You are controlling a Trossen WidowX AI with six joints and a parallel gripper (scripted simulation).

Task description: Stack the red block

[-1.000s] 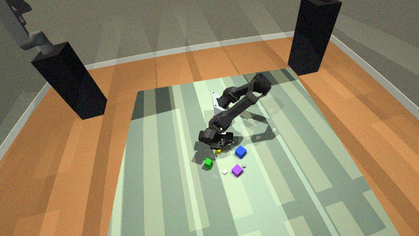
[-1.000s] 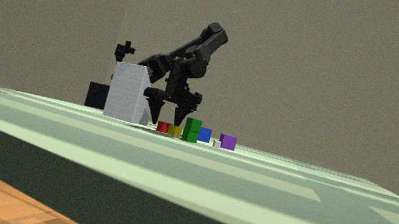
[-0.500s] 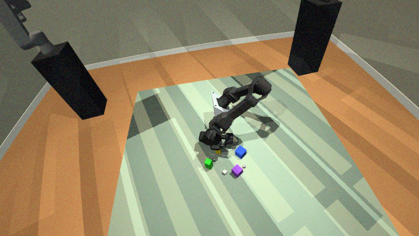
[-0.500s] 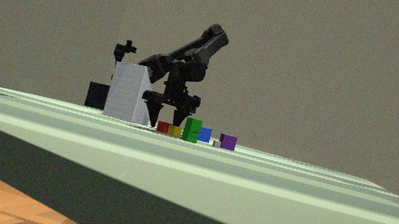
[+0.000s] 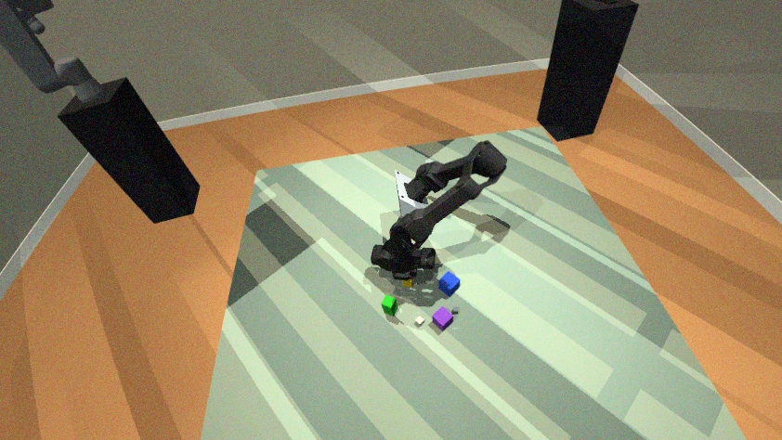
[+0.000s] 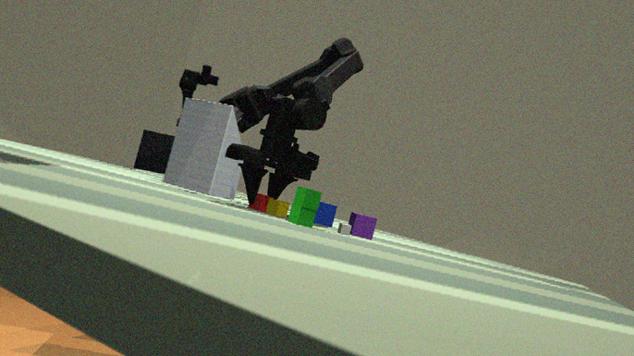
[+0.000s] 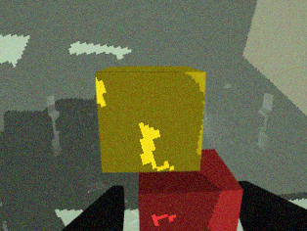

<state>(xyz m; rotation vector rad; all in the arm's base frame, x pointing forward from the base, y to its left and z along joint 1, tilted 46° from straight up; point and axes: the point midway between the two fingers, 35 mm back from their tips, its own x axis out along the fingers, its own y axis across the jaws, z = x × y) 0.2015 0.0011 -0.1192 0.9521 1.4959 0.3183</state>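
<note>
Now: the yellow block 40 mm ahead of my gripper tip and 10 mm above it. From my gripper tip the other things lie so: blue block 90 mm ahead, 110 mm to the left, 10 mm above; purple block 190 mm ahead, 60 mm to the left, 10 mm above; red block 10 mm above.
</note>
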